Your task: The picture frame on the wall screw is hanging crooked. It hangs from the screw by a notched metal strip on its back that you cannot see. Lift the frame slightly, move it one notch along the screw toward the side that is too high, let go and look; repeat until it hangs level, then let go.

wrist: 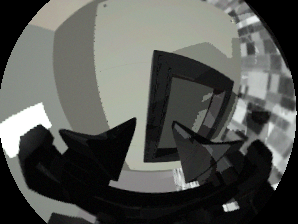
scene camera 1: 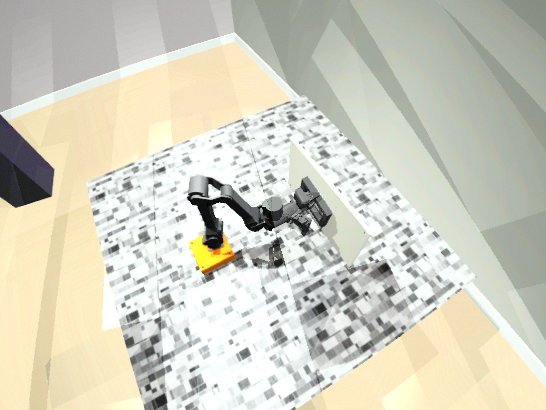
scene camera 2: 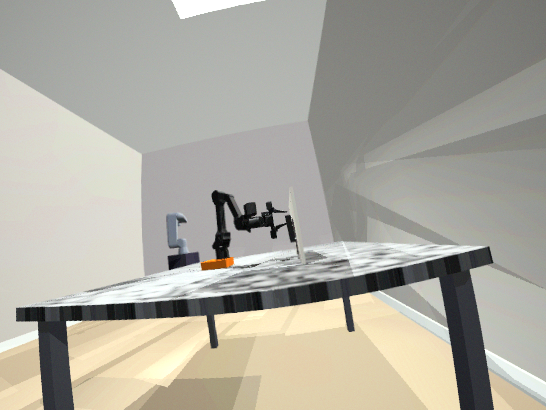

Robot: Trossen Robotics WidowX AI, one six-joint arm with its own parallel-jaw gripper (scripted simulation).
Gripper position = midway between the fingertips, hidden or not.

In view: the gripper [scene camera 1: 317, 197], a picture frame [wrist: 181, 89] and a wall panel [scene camera 1: 346, 231].
The gripper shows as well in the wrist view [wrist: 154, 122]. The wall panel shows as well in the wrist view [wrist: 123, 46].
